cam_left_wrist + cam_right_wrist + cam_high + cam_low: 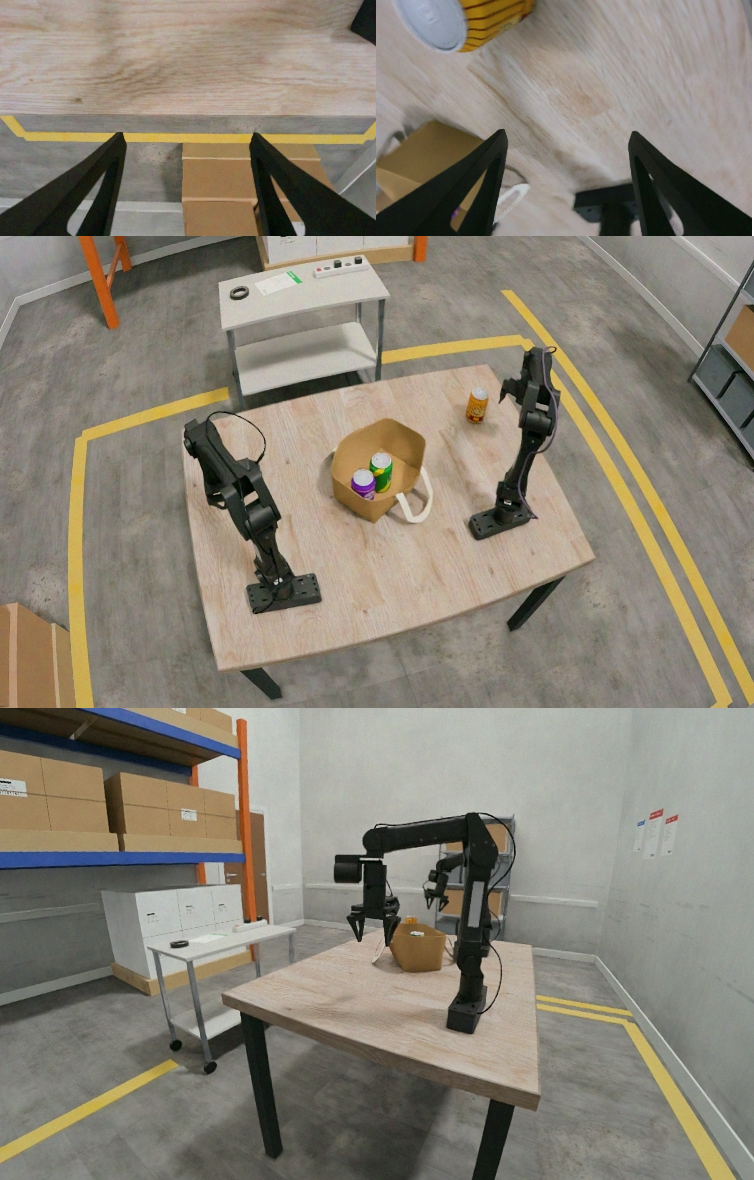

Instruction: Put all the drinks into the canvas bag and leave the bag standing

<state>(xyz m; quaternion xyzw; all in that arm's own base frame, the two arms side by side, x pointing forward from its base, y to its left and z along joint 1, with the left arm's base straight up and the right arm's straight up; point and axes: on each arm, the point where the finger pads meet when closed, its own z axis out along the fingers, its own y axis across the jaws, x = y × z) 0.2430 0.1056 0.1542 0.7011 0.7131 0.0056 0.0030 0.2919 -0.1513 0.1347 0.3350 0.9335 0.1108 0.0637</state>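
Note:
Now: right hand 120 mm short of the orange can, 100 mm above it and 40 mm to the right of it. Round my right hand: purple can: 520 mm to the left, 100 mm below, 60 mm behind; green can: 460 mm to the left, 100 mm below, 30 mm behind.

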